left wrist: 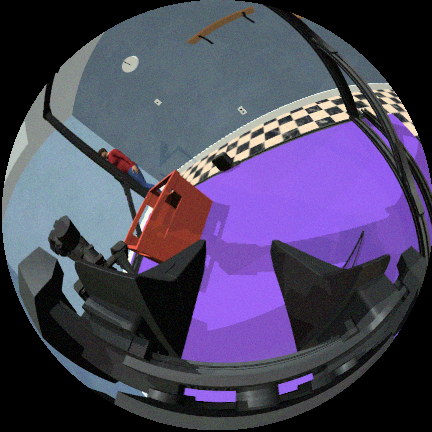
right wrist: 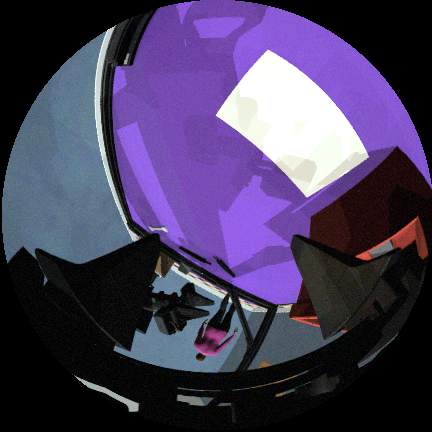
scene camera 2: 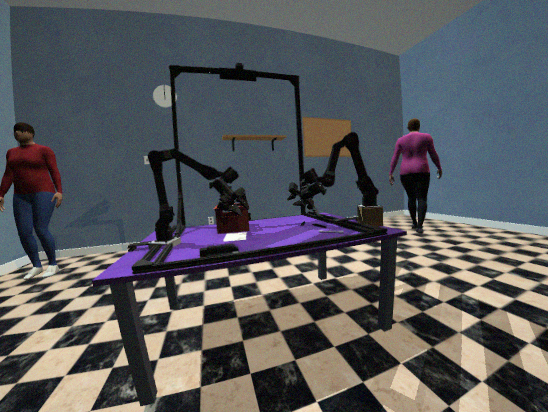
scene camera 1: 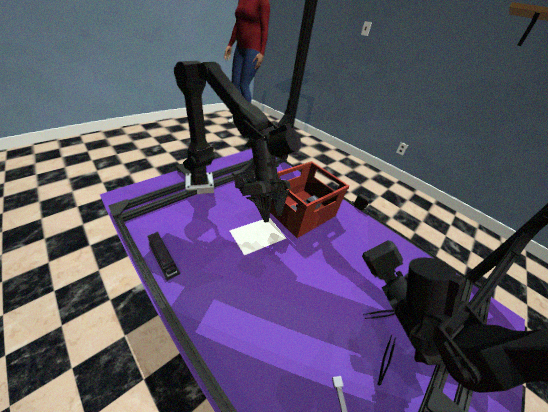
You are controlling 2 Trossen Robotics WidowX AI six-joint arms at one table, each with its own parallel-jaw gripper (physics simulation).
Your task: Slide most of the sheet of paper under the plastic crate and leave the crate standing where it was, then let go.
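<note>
The white sheet of paper [scene camera 1: 254, 238] [scene camera 2: 235, 237] [right wrist: 295, 120] lies flat on the purple table, its near edge close beside the crate's base. In the right wrist view a narrow purple strip shows between them. The red plastic crate [scene camera 1: 309, 220] [scene camera 2: 232, 220] [left wrist: 189, 215] [right wrist: 345, 200] stands upright. My right gripper [scene camera 1: 274, 214] [right wrist: 228, 241] is open and empty, pointing down beside the crate wall, over the paper's edge at the crate side. Whether a fingertip touches the paper I cannot tell. My left gripper [scene camera 2: 295, 195] [left wrist: 238, 246] is half open and empty, away from both.
A long black object [scene camera 1: 162, 256] [scene camera 2: 218, 250] lies near the table frame. Thin black tools [scene camera 1: 386, 357] and a white-ended stick [scene camera 1: 338, 382] lie on the table on my left arm's side. A small black object [scene camera 1: 361, 202] [left wrist: 222, 161] is beyond the crate at the table edge.
</note>
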